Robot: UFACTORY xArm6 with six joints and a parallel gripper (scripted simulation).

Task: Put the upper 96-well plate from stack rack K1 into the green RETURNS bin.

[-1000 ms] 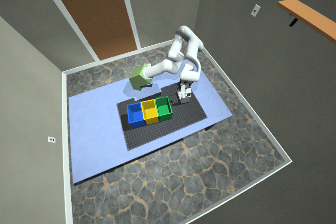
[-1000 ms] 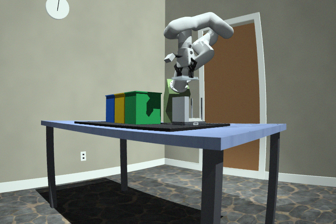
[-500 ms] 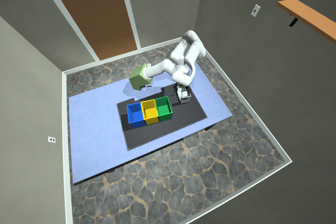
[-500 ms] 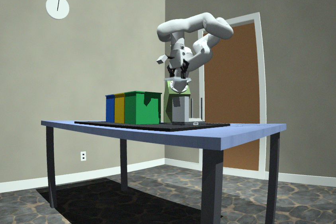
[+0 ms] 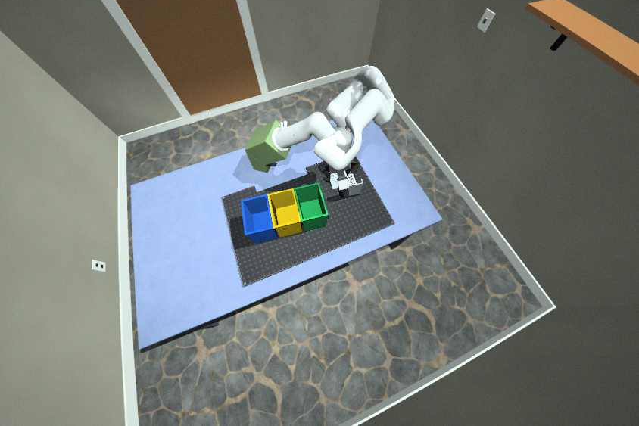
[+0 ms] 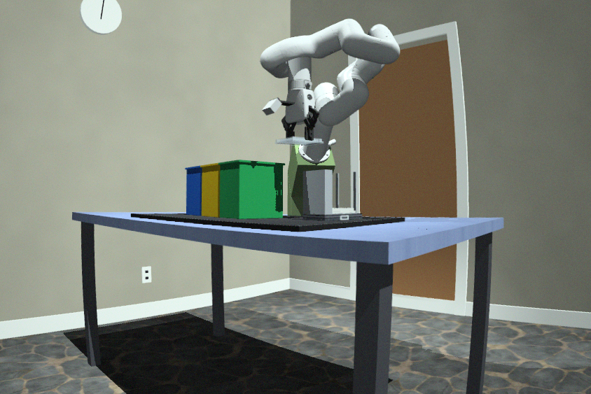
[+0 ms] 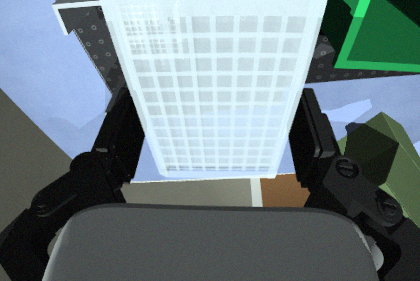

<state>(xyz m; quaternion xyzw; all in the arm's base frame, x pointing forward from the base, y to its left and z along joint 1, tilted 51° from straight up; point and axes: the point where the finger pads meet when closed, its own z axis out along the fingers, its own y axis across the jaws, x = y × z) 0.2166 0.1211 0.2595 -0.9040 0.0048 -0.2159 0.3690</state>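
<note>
Now: hand 10 cm short of the green bin, 14 cm to the left of it and 16 cm above it. Also, from my hand: blue bin: 14 cm ahead, 40 cm to the right, 16 cm below; then yellow bin: 12 cm ahead, 27 cm to the right, 16 cm below; then 96-well plate: 1 cm below.
</note>
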